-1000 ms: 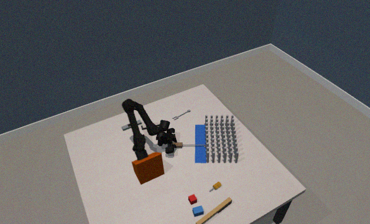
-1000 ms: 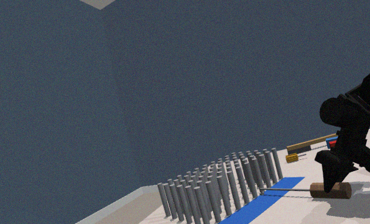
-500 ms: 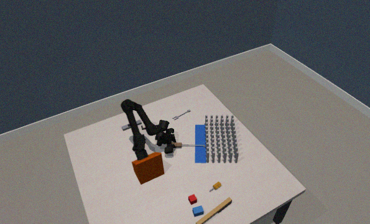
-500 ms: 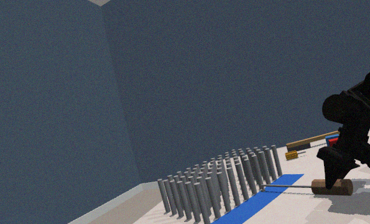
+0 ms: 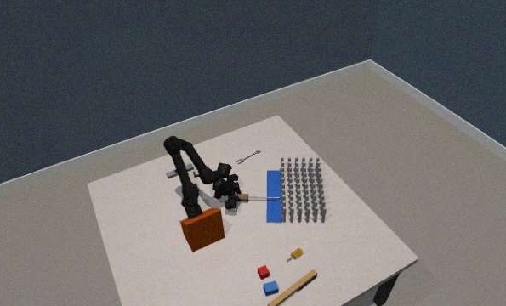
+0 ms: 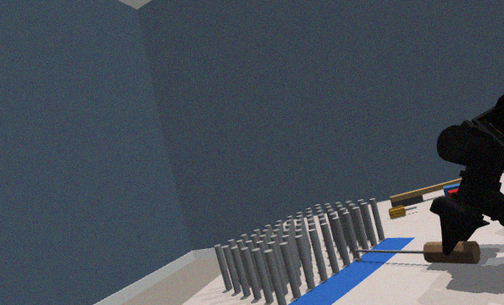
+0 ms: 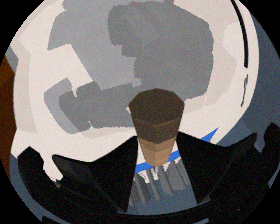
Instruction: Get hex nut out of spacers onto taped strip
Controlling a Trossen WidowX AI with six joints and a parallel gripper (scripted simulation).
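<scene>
My gripper tip is now 440 mm to the left of the red cube and 150 mm past it. From my gripper tip the other things lie so: blue taped strip 170 mm ahead, 70 mm to the right, 20 mm below; hook tool 80 mm ahead, 60 mm to the right; grey fork-like tool 260 mm to the left, 230 mm ahead, 20 mm below.
</scene>
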